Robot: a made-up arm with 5 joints.
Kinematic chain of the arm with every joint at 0, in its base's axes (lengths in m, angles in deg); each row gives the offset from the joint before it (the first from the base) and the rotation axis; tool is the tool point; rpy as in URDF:
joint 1: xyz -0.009 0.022 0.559 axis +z
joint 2: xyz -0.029 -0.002 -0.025 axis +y
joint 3: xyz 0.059 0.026 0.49 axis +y
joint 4: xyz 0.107 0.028 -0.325 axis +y
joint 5: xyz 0.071 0 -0.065 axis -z
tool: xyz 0 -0.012 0.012 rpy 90 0 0
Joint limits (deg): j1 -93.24..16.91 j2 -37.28..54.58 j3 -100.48..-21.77 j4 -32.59..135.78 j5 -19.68..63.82
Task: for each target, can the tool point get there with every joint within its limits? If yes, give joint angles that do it. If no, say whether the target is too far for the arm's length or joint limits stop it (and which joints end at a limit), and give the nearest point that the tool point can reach.
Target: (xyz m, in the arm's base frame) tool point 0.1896 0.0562 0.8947
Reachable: yes | joints -1.70 -29.01 -35.24 63.15 -6.12
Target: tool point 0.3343 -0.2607 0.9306
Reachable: yes | joints -44.63 1.80 -69.75 81.84 0.16
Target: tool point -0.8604 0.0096 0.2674
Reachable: no: joint limits stop it (at a limit: joint 1, joint 2, joint 3) | nearest point 0.0174 -0.2229 0.3887 | short by 0.916 m
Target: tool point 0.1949 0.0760 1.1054
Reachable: yes | joints 3.86 -26.97 -53.72 4.23 8.50
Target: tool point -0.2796 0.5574 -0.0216
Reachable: no: joint limits stop it (at a limit: joint 1, joint 2, joint 3, joint 5) | nearest point 0.2244 0.1355 0.3710 | short by 0.766 m
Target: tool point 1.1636 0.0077 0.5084
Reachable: no: too far | nearest point 0.7936 0.0122 0.5988 | short by 0.381 m
